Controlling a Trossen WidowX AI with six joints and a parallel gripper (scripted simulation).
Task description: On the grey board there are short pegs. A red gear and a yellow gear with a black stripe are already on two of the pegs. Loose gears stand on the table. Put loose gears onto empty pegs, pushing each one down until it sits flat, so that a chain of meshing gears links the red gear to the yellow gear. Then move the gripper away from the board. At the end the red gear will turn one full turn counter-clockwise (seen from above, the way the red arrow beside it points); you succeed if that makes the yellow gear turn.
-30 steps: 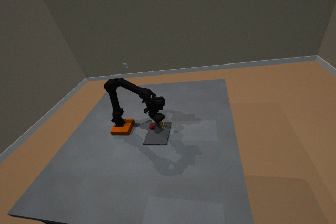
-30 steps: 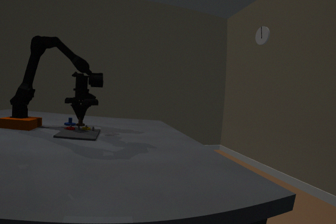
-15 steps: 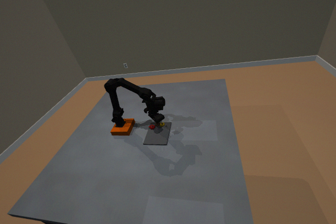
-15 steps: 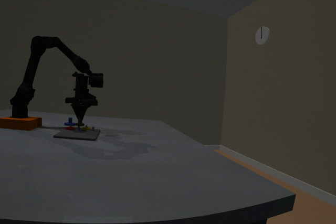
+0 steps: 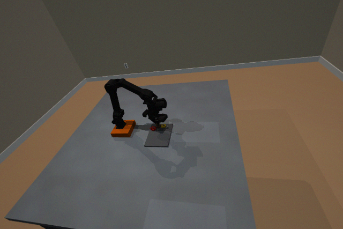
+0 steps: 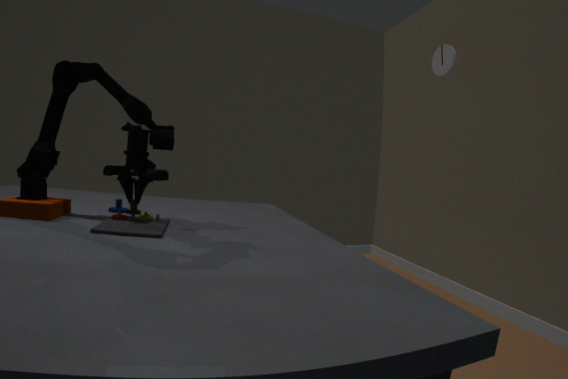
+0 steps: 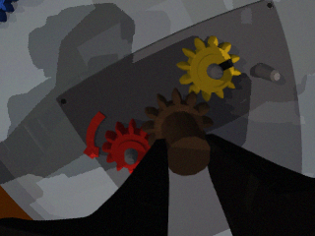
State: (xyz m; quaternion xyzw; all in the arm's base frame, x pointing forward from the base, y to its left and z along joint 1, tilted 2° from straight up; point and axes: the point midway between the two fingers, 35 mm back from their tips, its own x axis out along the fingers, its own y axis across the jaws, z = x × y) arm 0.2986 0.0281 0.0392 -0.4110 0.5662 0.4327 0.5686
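The yellow gear lies 3 cm ahead of my gripper tip, 2 cm to the left of it and 4 cm below it. Round my gripper tip: brown gear: 1 cm below; red arrow: 6 cm behind, 4 cm below; red gear: 4 cm behind, 1 cm to the right, 4 cm below.
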